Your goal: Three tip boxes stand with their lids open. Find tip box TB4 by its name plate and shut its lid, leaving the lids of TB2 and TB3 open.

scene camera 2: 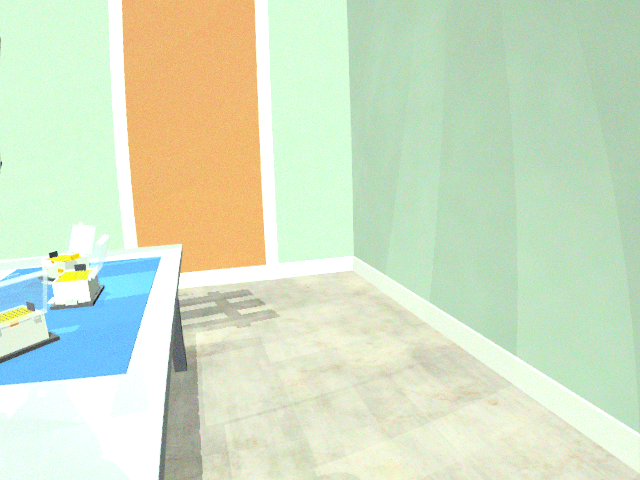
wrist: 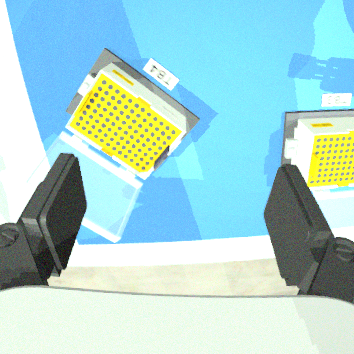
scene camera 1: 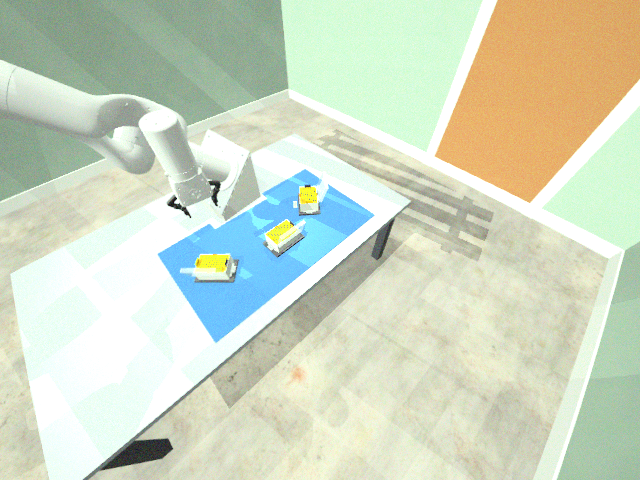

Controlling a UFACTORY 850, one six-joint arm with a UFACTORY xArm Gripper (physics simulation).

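Observation:
Tip box TB4 (wrist: 127, 122) (scene camera 1: 213, 267) (scene camera 2: 20, 330) has yellow racks and its name plate (wrist: 161, 74) reads TB4. Its clear lid (wrist: 112, 195) (scene camera 1: 187, 270) stands open. TB3 (wrist: 332, 159) (scene camera 1: 283, 236) (scene camera 2: 74, 290) is the middle box, its lid open; its plate is blurred in the wrist view. TB2 (scene camera 1: 308, 198) (scene camera 2: 64, 260) stands farthest from TB4, its lid open too. My gripper (wrist: 176, 184) (scene camera 1: 203, 209) is open and empty, high above the table. In the wrist view its left finger overlaps part of TB4's lid; the right finger is beside TB3.
The boxes stand on a blue mat (scene camera 1: 222, 315) (scene camera 2: 116, 341) (wrist: 240, 30) on the white table (scene camera 1: 103, 330) (scene camera 2: 67, 439). The arm's pedestal (scene camera 1: 245, 186) stands at the mat's back side. The table's front edge borders the floor.

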